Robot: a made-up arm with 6 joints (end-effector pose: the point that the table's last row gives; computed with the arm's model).
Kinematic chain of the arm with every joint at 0, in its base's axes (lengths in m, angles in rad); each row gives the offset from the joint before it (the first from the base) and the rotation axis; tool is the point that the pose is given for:
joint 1: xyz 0 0 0.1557 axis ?
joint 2: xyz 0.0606 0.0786 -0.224 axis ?
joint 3: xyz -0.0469 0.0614 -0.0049 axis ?
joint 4: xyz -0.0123 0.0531 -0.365 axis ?
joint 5: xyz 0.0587 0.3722 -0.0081 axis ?
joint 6: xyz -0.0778 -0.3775 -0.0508 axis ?
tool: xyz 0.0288 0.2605 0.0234
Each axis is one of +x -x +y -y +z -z.
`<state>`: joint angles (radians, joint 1 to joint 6).
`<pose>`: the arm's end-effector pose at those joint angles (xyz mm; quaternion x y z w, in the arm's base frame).
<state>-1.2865 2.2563 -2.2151 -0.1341 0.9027 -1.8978</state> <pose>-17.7 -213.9 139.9 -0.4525 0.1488 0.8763 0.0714</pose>
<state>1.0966 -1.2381 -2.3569 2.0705 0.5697 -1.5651</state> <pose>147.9 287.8 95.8 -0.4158 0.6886 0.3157 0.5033</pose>
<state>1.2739 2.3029 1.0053 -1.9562 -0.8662 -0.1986</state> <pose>27.9 -646.8 -158.2 -0.4974 -0.2685 -0.8213 0.0770</pose>
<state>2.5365 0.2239 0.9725 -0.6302 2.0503 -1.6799</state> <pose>-90.4 -506.0 668.2 0.4583 0.8032 0.0493 0.3773</pose>
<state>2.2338 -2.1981 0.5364 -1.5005 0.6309 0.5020</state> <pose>244.9 -605.8 530.7 0.6239 0.3158 0.1388 0.7013</pose>
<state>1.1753 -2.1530 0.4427 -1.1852 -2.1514 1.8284</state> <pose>337.4 -827.4 -69.9 0.0391 0.9464 -0.3099 0.0816</pose>
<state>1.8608 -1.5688 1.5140 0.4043 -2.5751 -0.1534</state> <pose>-257.1 -800.2 245.8 -0.1992 -0.7864 -0.1150 0.5733</pose>
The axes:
joint 1: -x
joint 2: +z
joint 3: -x
joint 4: +y
joint 5: -x
joint 6: -y

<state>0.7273 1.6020 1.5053 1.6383 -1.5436 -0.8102</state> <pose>347.0 -559.5 -323.6 -0.3286 0.3884 -0.1716 0.8436</pose>
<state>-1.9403 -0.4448 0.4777 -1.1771 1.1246 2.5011</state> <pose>0.1 567.0 697.0 -0.4475 -0.8191 -0.1892 0.3050</pose>
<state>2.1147 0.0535 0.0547 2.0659 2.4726 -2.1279</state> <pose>98.6 -873.8 3.9 0.2998 -0.0899 0.2452 0.9176</pose>
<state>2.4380 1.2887 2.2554 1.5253 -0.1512 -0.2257</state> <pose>444.1 -30.9 432.8 0.8587 0.3838 0.0325 0.3380</pose>
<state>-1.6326 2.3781 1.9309 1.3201 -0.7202 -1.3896</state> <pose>517.2 428.9 457.7 0.2852 0.0870 0.2345 0.9253</pose>
